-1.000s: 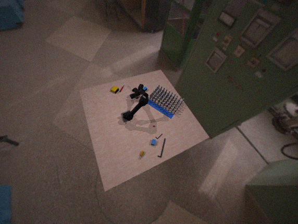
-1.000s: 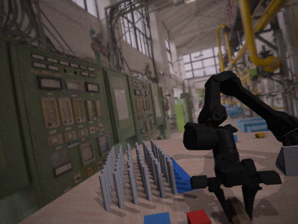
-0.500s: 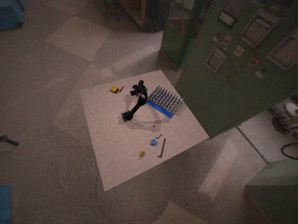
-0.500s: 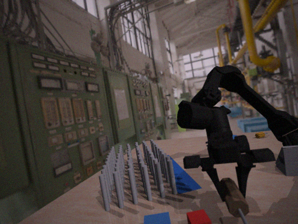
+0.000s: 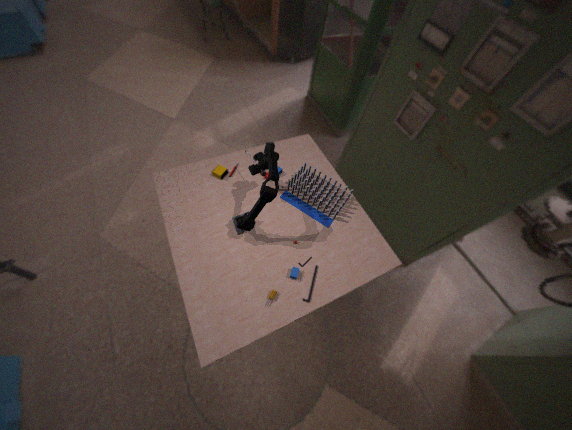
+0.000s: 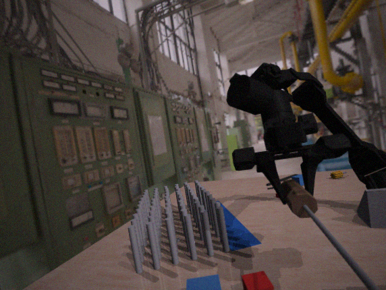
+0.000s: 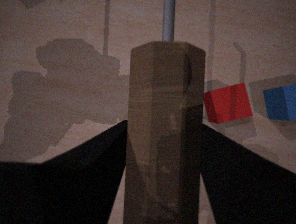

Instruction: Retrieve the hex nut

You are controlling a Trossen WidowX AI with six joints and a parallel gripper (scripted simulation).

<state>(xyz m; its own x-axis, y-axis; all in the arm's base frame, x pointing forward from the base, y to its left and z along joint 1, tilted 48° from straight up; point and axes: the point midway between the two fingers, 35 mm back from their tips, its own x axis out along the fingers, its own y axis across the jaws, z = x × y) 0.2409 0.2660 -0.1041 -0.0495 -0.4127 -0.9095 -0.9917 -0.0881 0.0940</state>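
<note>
Now: the blue taped strip 22 cm ahead of my gripper tip, 31 cm to the right of it and 16 cm below it. Round my gripper tip: yellow scraper: 25 cm behind, 75 cm to the right, 14 cm below; then yellow block: 23 cm behind, 20 cm to the left, 13 cm below; then red cube: 8 cm ahead, 3 cm to the left, 14 cm below.
</note>
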